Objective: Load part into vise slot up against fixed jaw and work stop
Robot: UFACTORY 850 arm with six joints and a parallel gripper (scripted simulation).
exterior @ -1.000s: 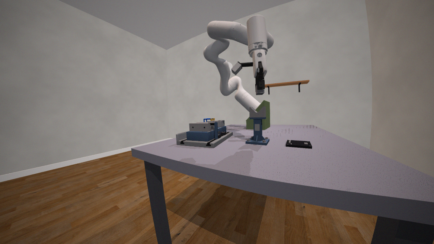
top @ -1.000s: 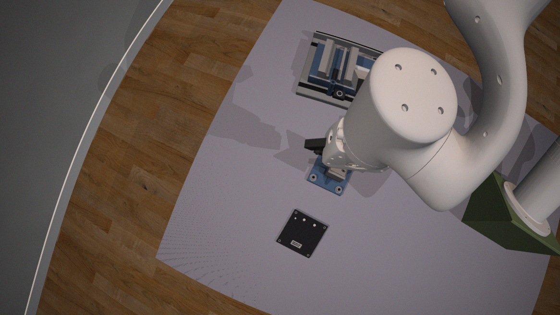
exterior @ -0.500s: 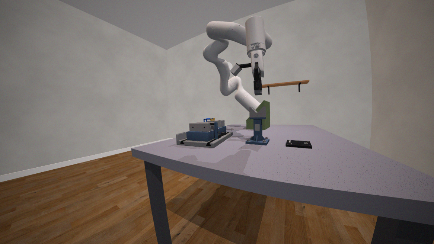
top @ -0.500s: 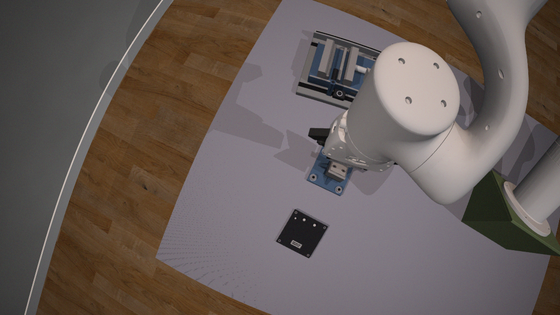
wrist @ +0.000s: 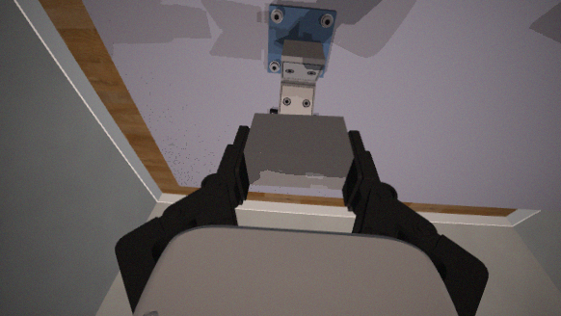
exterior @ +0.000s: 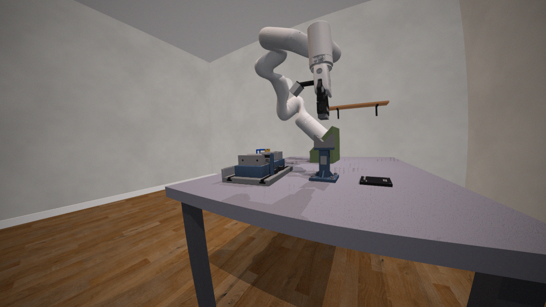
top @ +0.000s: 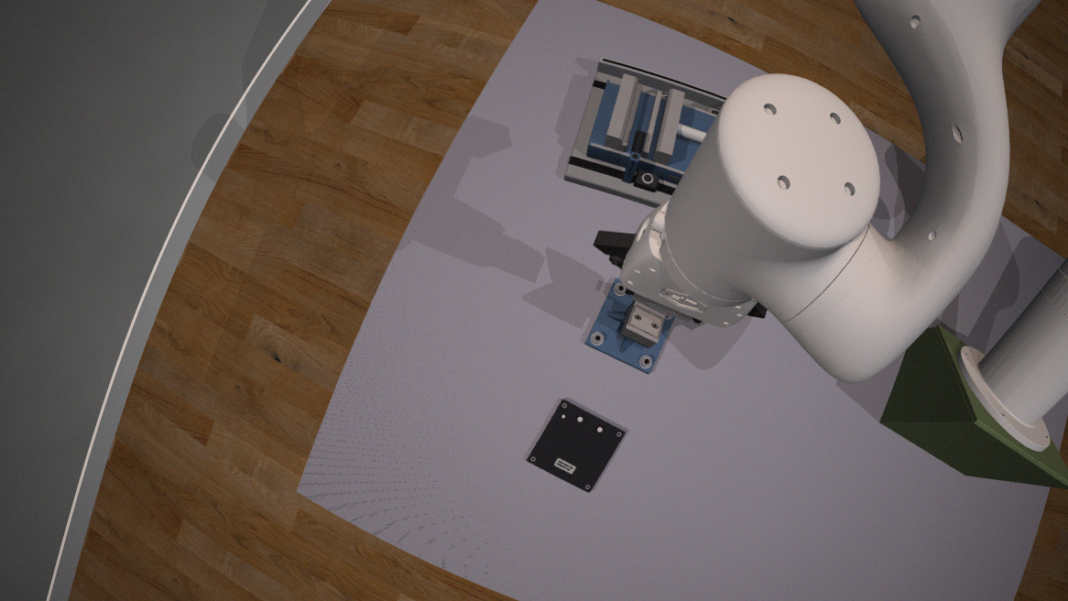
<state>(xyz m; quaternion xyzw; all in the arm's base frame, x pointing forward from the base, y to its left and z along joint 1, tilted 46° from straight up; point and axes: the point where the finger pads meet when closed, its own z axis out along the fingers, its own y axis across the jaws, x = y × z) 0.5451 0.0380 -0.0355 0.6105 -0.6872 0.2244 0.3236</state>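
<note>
Right now my hand is 10 mm to the right of the part and 10 mm above it. The rest, counted from my hand: moving jaw (250 mm to the right, 170 mm below, 30 mm ahead); then work stop (200 mm to the right, 160 mm below, 70 mm ahead); then black infeed plate (240 mm below, 170 mm to the left, 20 mm ahead).
</note>
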